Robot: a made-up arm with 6 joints.
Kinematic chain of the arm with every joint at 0, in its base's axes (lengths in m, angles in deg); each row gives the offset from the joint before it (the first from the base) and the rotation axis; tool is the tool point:
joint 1: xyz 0 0 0.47 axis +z
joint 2: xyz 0 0 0 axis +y
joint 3: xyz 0 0 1.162 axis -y
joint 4: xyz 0 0 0 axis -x
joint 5: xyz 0.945 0 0 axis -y
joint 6: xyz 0 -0.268 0 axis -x
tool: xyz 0 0 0
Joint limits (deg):
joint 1: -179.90..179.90
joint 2: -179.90..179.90
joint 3: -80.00..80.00
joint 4: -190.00..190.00
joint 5: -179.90..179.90
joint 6: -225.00..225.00
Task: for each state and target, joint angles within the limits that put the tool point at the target. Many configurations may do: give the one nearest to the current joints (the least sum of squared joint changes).
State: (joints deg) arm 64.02 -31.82 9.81 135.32 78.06 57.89
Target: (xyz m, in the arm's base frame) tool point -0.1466 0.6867 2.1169
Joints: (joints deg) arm 85.02 -7.51 13.20 140.12 78.06 57.89
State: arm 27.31 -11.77 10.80 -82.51 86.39 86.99
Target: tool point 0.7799 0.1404 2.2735
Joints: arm 14.84 2.45 58.81 -76.18 86.39 86.99
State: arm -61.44 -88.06 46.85 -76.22 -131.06 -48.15
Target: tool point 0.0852 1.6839 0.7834
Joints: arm -94.20 -112.87 31.60 -81.76 -131.06 -48.15
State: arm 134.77 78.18 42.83 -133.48 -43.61 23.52
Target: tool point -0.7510 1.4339 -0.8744
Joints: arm 109.22 122.12 80.00 -152.21 -43.61 23.52
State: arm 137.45 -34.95 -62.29 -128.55 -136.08 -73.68
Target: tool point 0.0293 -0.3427 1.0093
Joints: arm 134.83 -81.34 -49.83 -145.48 -136.08 -73.68
